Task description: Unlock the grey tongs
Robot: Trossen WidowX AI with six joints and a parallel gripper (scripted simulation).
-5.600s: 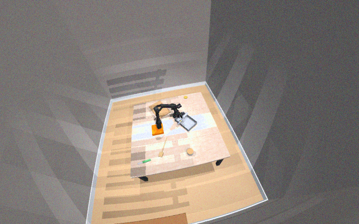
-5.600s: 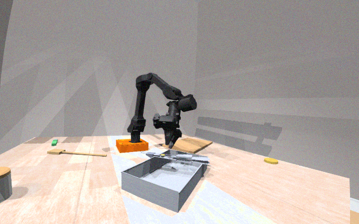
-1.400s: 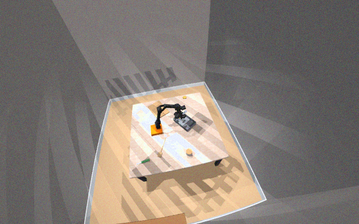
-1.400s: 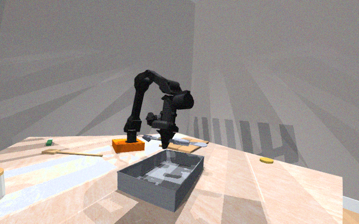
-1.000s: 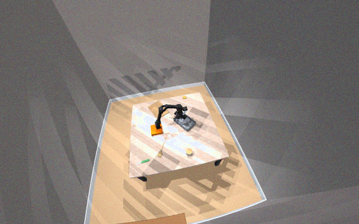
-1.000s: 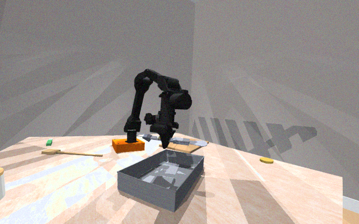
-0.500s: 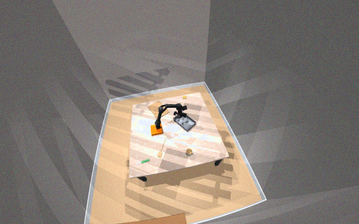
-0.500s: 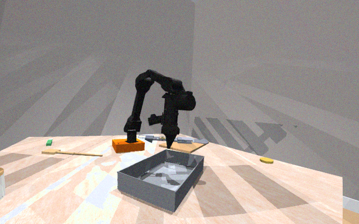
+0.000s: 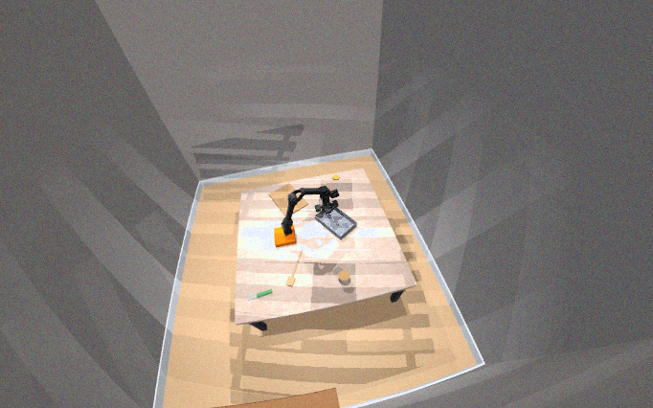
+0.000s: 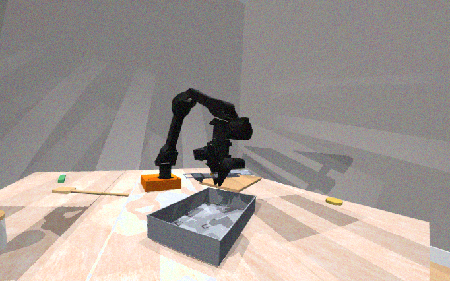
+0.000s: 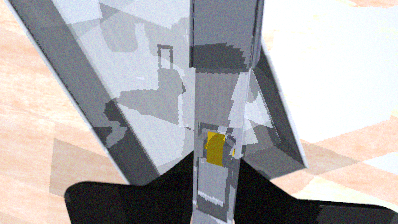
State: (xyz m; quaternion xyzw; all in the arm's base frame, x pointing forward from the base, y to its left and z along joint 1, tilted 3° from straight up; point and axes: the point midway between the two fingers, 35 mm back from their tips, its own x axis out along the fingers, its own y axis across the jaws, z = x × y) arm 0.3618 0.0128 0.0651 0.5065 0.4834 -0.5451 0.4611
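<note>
My gripper tip is now 3 cm to the left of the yellow lock piece and 4 cm below it. The rest, counted from my gripper tip: yellow disc 28 cm ahead, 45 cm to the left, 9 cm below; then grey roasting tin 5 cm ahead, 6 cm to the right, 7 cm below; then wooden board 26 cm behind, 38 cm to the left, 9 cm below.
</note>
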